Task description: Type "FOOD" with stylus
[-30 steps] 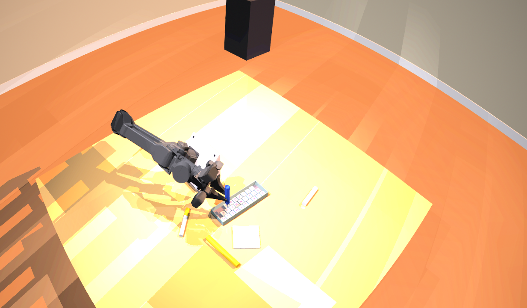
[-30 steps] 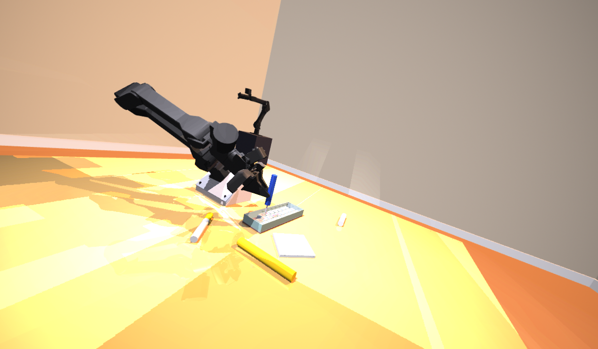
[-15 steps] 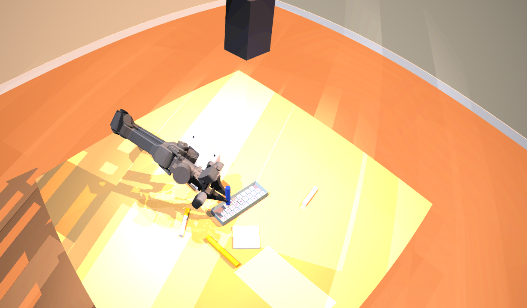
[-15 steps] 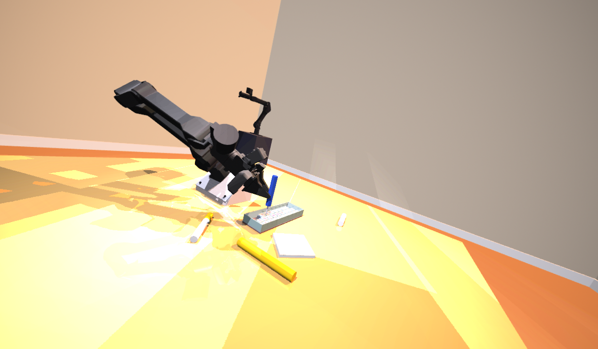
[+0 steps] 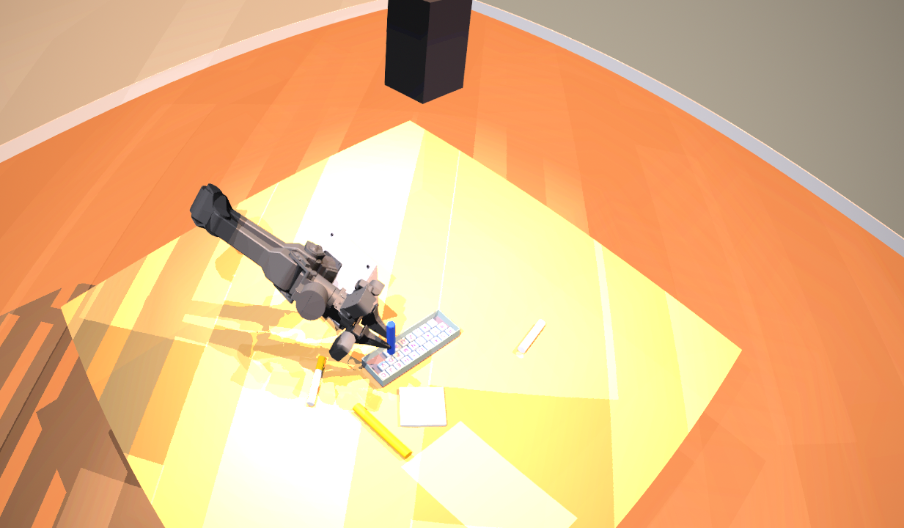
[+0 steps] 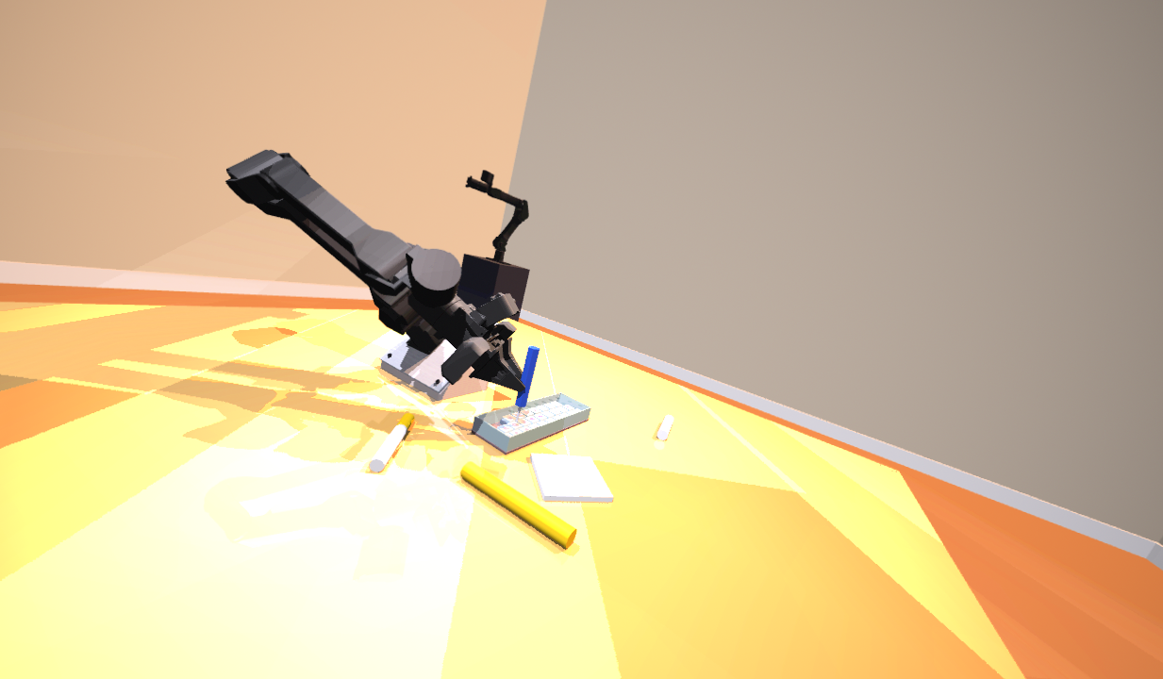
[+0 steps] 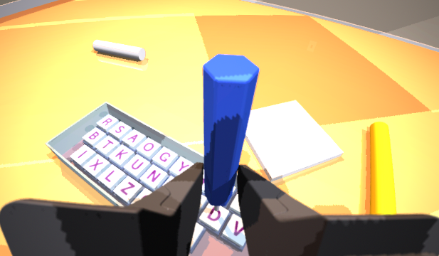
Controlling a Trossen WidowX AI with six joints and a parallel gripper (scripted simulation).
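My gripper tip is 12 cm short of the white pad, 8 cm above it and 3 cm to the left of it. Round my gripper tip: blue stylus: 2 cm below; white-and-yellow marker: 14 cm to the right, 8 cm behind, 7 cm below; yellow cylinder: 13 cm to the right, 11 cm ahead, 7 cm below.
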